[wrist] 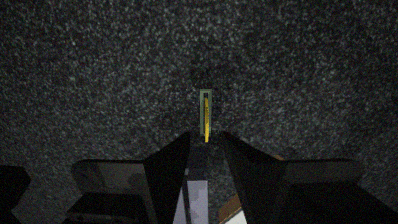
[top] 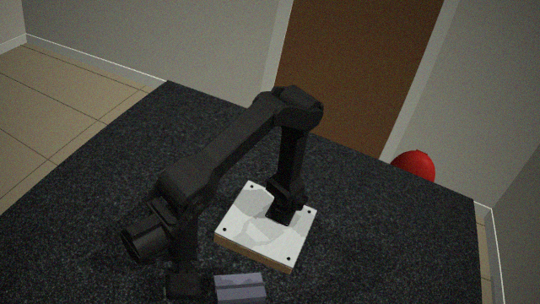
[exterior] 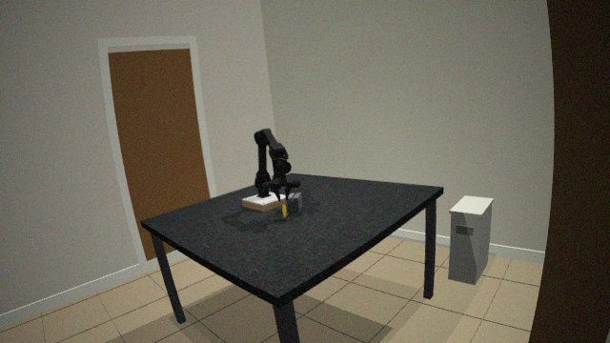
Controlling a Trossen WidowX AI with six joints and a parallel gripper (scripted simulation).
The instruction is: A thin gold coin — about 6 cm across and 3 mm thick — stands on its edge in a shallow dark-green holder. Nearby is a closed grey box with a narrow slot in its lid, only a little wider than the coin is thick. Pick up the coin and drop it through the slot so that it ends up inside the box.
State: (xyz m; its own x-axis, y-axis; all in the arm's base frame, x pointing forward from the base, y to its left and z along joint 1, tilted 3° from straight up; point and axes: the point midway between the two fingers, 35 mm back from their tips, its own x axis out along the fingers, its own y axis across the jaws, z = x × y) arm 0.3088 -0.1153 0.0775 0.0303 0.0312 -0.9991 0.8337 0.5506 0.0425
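Now: the gold coin 5 cm below my gripper tip.
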